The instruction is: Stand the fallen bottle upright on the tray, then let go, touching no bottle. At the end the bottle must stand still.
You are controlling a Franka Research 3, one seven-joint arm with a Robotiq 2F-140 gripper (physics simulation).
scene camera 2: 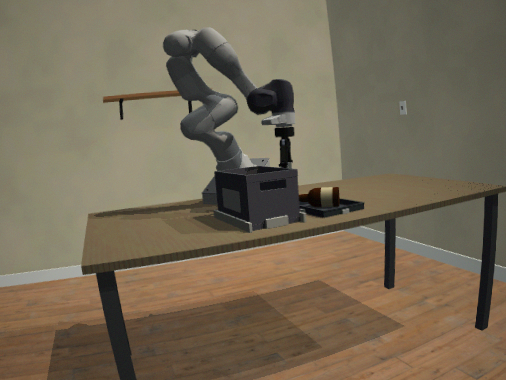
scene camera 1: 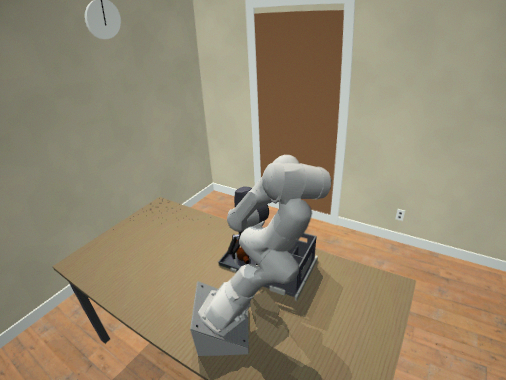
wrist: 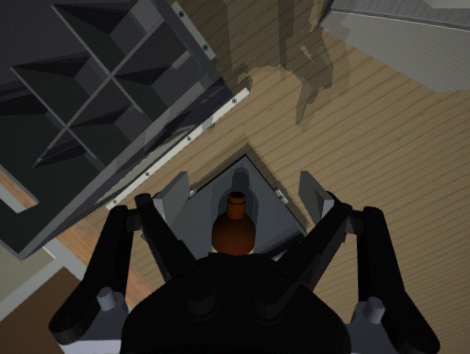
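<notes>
The brown bottle with a cream label lies on its side on the dark square tray. In scene camera 2 its neck points left, toward the crate. In the wrist view its neck and shoulder show between the fingers in the picture, and its lower part is hidden behind the gripper body. My gripper is wide open and empty, pointing down near the neck end. In scene camera 2 its fingertips are partly hidden by the crate; in scene camera 1 the arm hides part of it.
A dark crate with divided compartments stands close beside the tray, taller than it. Pale strips run along the crate's foot. The robot's grey base stands on the wooden table.
</notes>
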